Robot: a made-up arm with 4 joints. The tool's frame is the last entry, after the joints. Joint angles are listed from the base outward. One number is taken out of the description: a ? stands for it. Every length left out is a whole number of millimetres.
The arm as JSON. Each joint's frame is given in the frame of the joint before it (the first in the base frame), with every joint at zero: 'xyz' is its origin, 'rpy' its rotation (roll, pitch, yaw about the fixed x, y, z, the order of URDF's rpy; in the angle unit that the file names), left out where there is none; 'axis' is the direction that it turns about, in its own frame. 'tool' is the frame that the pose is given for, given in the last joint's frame.
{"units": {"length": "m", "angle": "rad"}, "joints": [
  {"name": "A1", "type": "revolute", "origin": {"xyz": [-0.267, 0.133, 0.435], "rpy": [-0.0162, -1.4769, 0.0]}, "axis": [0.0, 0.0, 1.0]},
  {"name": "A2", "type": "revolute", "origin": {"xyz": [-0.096, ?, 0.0], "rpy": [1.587, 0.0, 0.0]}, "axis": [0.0, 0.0, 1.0]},
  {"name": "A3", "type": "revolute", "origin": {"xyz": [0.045, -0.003, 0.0], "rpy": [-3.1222, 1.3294, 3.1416]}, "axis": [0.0, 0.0, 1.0]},
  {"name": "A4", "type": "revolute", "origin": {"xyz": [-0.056, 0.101, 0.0], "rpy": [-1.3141, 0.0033, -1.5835]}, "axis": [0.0, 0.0, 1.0]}
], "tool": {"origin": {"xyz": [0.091, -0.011, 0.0], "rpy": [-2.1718, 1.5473, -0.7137]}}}
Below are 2 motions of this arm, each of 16 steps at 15 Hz.
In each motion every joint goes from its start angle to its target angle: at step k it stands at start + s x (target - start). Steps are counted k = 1, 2, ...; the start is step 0. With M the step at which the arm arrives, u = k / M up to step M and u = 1 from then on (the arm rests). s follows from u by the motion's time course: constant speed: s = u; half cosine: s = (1 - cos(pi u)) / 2; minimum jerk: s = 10 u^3 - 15 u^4 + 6 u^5.
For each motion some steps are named. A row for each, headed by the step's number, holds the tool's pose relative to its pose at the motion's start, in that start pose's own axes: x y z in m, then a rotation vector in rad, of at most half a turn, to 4 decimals.
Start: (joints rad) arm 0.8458 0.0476 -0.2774 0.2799
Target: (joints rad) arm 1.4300 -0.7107 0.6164 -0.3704
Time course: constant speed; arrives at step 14
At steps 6, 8, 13, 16:
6: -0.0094 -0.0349 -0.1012 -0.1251 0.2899 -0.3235
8: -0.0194 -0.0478 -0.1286 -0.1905 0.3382 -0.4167
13: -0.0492 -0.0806 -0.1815 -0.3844 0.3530 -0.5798
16: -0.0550 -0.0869 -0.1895 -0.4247 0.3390 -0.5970

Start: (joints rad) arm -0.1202 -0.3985 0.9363 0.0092
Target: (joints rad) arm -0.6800 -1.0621 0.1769 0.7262
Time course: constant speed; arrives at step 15
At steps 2, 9, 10, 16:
2: 0.0078 -0.0085 0.0289 -0.0808 -0.1008 0.0502
9: 0.0076 -0.0439 0.1219 -0.4505 -0.4529 0.1259
10: 0.0045 -0.0492 0.1331 -0.5129 -0.4995 0.1245
16: -0.0189 -0.0752 0.1777 -0.8530 -0.7032 0.0793

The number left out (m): -0.237
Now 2 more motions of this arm.
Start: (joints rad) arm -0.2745 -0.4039 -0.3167 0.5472
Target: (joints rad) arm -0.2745 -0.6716 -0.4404 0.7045
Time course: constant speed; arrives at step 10
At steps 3, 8, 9, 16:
3: -0.0012 0.0013 0.0024 -0.1141 0.0060 0.0427
8: -0.0035 0.0049 0.0059 -0.3021 0.0171 0.1169
9: -0.0040 0.0058 0.0064 -0.3393 0.0195 0.1323
16: -0.0045 0.0067 0.0070 -0.3764 0.0220 0.1478

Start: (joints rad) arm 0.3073 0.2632 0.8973 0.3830
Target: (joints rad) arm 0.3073 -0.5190 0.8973 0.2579
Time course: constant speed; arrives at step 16
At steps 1, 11, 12, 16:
1: 0.0014 -0.0016 0.0003 -0.0236 -0.0347 -0.0135
11: 0.0139 -0.0186 0.0086 -0.2608 -0.3867 -0.1339
12: 0.0150 -0.0203 0.0100 -0.2848 -0.4222 -0.1444
16: 0.0186 -0.0269 0.0167 -0.3814 -0.5646 -0.1834

